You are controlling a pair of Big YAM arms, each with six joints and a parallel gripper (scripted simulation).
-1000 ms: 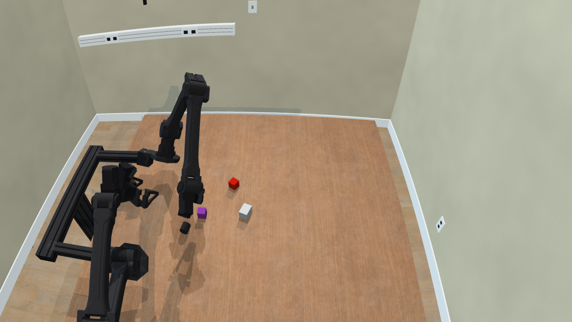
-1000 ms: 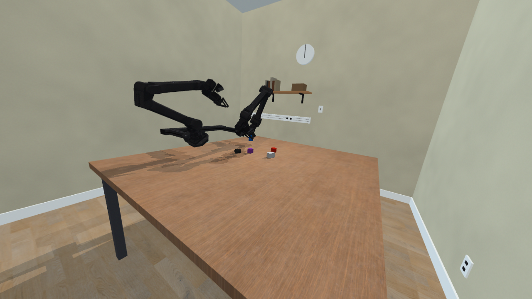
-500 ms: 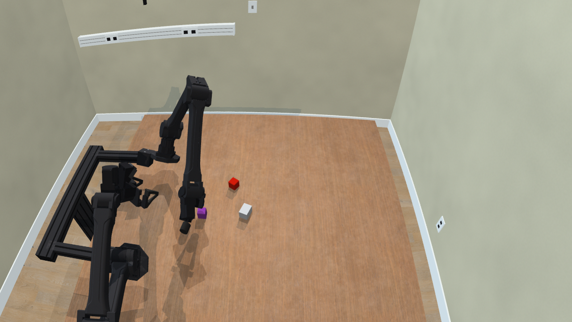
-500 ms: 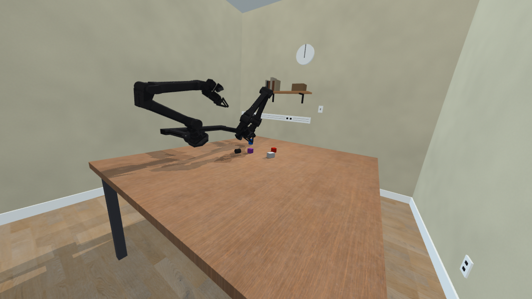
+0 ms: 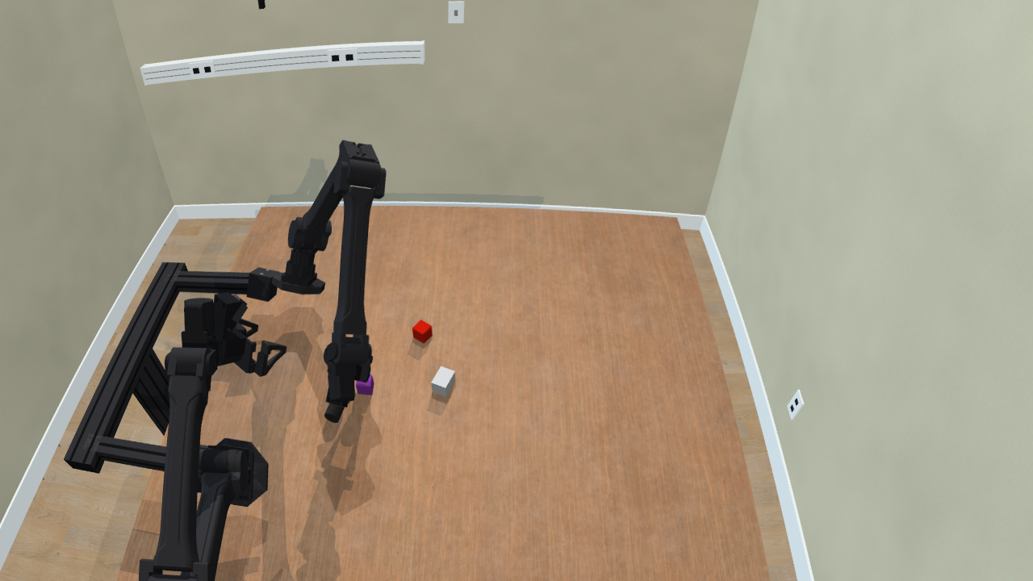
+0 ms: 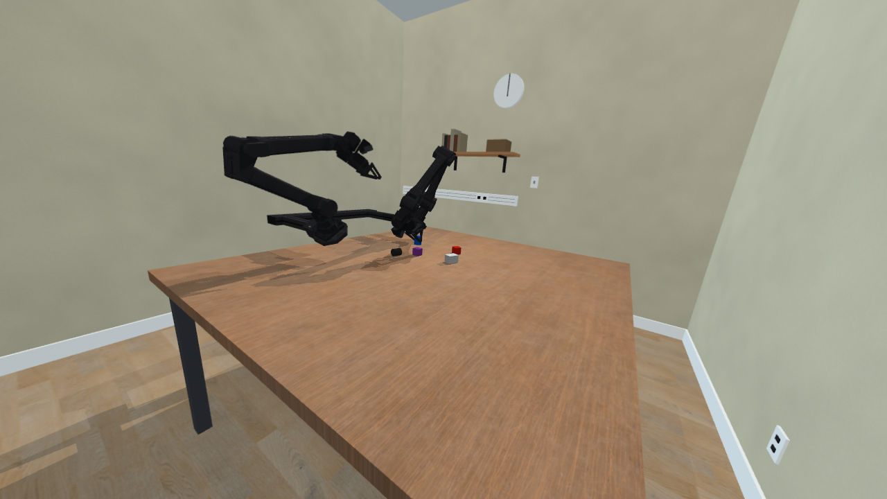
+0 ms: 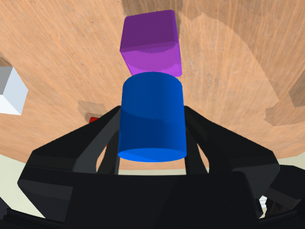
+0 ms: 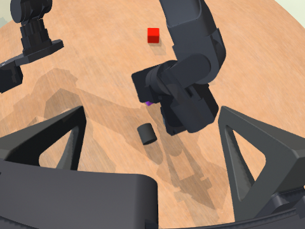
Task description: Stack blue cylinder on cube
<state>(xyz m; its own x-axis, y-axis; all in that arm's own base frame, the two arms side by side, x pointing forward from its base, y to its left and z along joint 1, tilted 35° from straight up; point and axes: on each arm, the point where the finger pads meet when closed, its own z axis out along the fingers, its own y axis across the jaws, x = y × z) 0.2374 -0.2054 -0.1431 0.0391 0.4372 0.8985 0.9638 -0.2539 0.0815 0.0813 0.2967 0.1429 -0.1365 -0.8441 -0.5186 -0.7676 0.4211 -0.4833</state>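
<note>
Right now my left hand is 60 mm above the purple cube. Round my left hand: blue cylinder: right at my left hand; white cube: 200 mm ahead, 60 mm below, 30 mm to the left; black cylinder: 90 mm to the right, 70 mm behind, 60 mm below.
</note>
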